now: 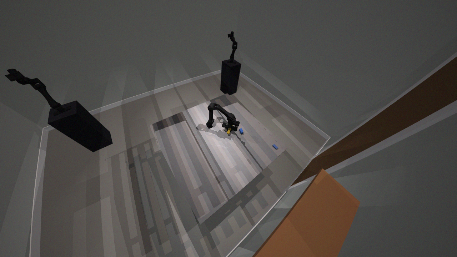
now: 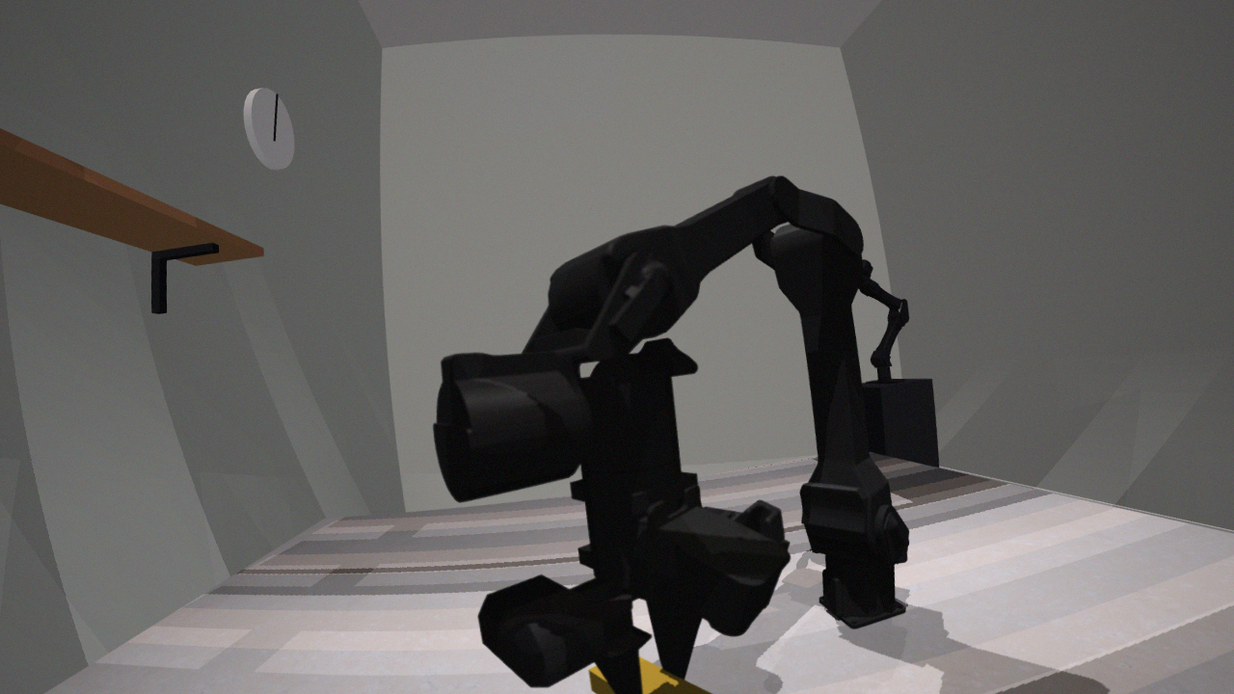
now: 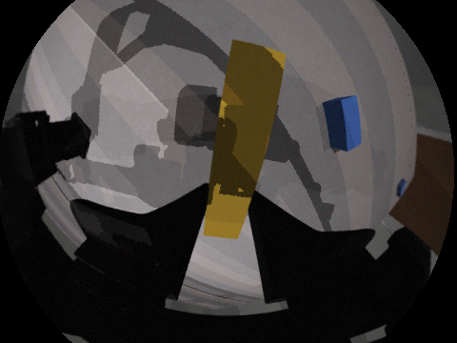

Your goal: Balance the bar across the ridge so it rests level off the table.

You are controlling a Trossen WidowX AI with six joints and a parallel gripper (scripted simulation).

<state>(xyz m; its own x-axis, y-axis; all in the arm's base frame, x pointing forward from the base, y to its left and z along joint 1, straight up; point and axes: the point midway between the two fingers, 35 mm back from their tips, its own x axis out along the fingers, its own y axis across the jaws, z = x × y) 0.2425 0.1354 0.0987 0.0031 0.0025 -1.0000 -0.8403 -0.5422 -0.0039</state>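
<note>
Right now the yellow bar is 2 cm to the left of my gripper tip and 2 cm behind it. From my gripper tip the other things lie so: blue block (16 cm to the left, 7 cm ahead, 5 cm below).
</note>
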